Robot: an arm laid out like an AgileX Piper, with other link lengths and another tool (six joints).
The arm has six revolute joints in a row. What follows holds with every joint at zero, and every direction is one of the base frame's.
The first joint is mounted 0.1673 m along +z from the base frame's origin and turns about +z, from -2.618 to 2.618 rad.
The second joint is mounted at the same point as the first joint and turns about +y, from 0 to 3.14 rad.
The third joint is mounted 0.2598 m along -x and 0.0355 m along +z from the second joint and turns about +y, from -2.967 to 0 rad.
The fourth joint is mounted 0.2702 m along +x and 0.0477 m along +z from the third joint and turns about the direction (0.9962, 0, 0.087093), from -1.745 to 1.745 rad.
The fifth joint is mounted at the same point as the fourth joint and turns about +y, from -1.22 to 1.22 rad.
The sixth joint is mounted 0.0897 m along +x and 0.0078 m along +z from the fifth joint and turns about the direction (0.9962, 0, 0.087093), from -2.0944 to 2.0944 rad.
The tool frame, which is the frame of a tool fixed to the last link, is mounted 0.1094 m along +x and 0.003 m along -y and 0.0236 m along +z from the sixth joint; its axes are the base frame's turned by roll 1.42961, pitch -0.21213 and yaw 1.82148 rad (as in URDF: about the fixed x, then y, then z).
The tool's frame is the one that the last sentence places.
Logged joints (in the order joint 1, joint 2, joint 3, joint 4, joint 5, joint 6), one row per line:
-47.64, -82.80, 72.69, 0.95, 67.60, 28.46
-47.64, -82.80, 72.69, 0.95, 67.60, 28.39
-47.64, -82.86, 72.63, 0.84, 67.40, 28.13
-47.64, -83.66, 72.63, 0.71, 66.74, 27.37
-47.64, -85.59, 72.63, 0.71, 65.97, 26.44
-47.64, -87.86, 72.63, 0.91, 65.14, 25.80
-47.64, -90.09, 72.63, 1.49, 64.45, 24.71
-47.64, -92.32, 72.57, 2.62, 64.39, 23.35
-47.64, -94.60, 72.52, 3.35, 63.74, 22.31
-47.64, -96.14, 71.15, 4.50, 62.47, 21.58
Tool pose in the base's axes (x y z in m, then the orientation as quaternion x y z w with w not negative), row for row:
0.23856, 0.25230, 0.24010, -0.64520, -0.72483, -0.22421, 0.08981
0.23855, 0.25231, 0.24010, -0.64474, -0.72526, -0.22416, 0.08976
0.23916, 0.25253, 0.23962, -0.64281, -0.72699, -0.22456, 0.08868
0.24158, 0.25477, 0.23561, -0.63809, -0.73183, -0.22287, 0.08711
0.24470, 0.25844, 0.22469, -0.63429, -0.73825, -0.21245, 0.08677
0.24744, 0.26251, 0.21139, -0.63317, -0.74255, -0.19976, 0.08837
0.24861, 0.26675, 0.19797, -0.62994, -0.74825, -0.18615, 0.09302
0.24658, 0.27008, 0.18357, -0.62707, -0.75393, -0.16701, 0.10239
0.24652, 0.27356, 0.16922, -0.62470, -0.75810, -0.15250, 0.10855
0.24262, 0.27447, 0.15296, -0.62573, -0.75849, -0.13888, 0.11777
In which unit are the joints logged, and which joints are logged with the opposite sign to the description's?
The joints are logged in degrees. Opposite sign: joint 1, joint 2, joint 3.
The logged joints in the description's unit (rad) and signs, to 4 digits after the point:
0.8315, 1.4451, -1.2687, 0.0166, 1.1798, 0.4967
0.8315, 1.4451, -1.2687, 0.0166, 1.1798, 0.4955
0.8315, 1.4462, -1.2676, 0.0147, 1.1764, 0.4910
0.8315, 1.4601, -1.2676, 0.0124, 1.1648, 0.4777
0.8315, 1.4938, -1.2676, 0.0124, 1.1514, 0.4615
0.8315, 1.5334, -1.2676, 0.0159, 1.1369, 0.4503
0.8315, 1.5724, -1.2676, 0.0260, 1.1249, 0.4313
0.8315, 1.6113, -1.2666, 0.0457, 1.1238, 0.4075
0.8315, 1.6511, -1.2657, 0.0585, 1.1125, 0.3894
0.8315, 1.6780, -1.2418, 0.0785, 1.0903, 0.3766

